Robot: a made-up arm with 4 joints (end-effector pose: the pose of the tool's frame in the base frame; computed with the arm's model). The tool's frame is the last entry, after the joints. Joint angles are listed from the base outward.
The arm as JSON. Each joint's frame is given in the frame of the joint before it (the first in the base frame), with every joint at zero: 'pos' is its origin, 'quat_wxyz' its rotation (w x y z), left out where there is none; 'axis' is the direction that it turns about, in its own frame. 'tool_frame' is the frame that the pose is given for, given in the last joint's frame.
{
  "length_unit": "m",
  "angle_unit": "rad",
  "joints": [
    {
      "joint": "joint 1",
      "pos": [
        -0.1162,
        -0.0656,
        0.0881
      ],
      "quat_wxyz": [
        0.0,
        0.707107,
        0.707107,
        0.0
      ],
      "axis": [
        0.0,
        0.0,
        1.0
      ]
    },
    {
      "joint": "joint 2",
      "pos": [
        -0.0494,
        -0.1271,
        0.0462
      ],
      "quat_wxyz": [
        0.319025,
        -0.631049,
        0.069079,
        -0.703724
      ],
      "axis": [
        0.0,
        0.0,
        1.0
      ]
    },
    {
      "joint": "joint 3",
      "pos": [
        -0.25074,
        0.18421,
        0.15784
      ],
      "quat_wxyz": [
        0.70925,
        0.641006,
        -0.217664,
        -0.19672
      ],
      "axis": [
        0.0,
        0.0,
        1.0
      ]
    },
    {
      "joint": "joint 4",
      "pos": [
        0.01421,
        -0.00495,
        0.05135
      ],
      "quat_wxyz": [
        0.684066,
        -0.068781,
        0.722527,
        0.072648
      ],
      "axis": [
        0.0,
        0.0,
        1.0
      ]
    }
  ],
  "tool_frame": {
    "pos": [
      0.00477,
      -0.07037,
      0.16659
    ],
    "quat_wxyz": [
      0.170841,
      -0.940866,
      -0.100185,
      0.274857
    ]
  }
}
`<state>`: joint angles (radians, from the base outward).
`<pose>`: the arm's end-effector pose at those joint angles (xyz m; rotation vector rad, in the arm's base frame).
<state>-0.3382 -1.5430 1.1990 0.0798</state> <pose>-0.4404 0.1630 -0.0234 0.7035 0.3965 -1.9822</pose>
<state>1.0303 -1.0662 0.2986 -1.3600</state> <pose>0.0130 0.1621 0.1364 -0.1822 1.8146 2.5097</pose>
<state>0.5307 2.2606 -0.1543 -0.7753</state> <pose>-0.1452 -0.0220 -0.1165 -2.2677 1.5271 -0.9782</pose>
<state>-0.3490 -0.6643 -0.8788 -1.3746</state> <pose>-0.2578 -0.0784 0.2360 -0.0722 -1.9753 -1.6699</pose>
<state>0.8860 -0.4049 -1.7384 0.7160</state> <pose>-0.2579 0.1666 0.3528 0.1841 1.2506 0.1407</pose>
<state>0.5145 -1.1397 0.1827 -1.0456</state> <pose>-0.1459 0.1667 0.1261 0.6175 -1.6107 -2.5393</pose>
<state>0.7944 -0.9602 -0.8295 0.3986</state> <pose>-0.2901 0.1493 0.1531 -0.2040 0.7430 0.9747</pose>
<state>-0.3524 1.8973 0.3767 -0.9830</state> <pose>-0.1178 0.0541 -0.1139 -2.1898 0.8177 -1.4671</pose>
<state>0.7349 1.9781 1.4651 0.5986</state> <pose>0.1695 -0.0908 -0.0896 1.2029 -1.7460 -0.7309</pose>
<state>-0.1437 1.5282 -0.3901 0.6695</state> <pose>-0.0817 -0.0794 0.0516 2.1446 0.9148 0.9764</pose>
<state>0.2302 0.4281 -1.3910 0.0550</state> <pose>-0.1174 -0.1429 0.3150 1.2314 1.6922 1.4135</pose>
